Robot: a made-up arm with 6 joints.
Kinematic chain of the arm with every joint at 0, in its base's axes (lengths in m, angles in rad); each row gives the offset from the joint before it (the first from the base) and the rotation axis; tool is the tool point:
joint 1: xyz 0 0 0.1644 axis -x
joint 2: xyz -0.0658 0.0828 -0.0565 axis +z
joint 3: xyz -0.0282 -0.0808 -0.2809 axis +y
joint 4: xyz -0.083 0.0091 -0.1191 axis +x
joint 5: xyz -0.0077 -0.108 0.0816 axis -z
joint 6: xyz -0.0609 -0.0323 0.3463 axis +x
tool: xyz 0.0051 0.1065 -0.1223
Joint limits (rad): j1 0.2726..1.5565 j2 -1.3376..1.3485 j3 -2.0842..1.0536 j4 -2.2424..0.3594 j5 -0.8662..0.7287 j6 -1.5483..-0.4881
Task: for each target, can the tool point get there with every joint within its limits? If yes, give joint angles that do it. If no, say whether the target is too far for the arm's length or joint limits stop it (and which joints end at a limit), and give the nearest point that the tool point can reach.
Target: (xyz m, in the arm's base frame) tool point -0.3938 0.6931 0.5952
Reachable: no: joint limits stop it (at a limit: joint 1, joint 2, joint 5, joint 6) | nearest point -0.2344 0.2168 0.0630 | short by 0.732 m
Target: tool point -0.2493 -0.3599 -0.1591
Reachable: yes | joints 1.3278 0.1016 -1.5988 -1.3915 -0.5918 -1.0922
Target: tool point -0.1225 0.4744 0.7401
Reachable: no: joint limits stop it (at a limit: joint 1, joint 5, joint 6) | nearest point -0.0964 -0.0783 0.4323 | short by 0.633 m
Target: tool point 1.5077 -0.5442 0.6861
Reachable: no: too far | nearest point 0.3303 -0.4315 0.2991 | short by 1.245 m
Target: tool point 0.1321 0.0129 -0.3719
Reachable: yes | joints 0.4120 -0.8048 -1.4201 -2.0215 -0.1503 -0.8451
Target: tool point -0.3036 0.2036 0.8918
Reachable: no: joint limits stop it (at a limit: joint 1, joint 4, joint 6) | nearest point -0.1807 -0.1269 0.4699 | short by 0.550 m
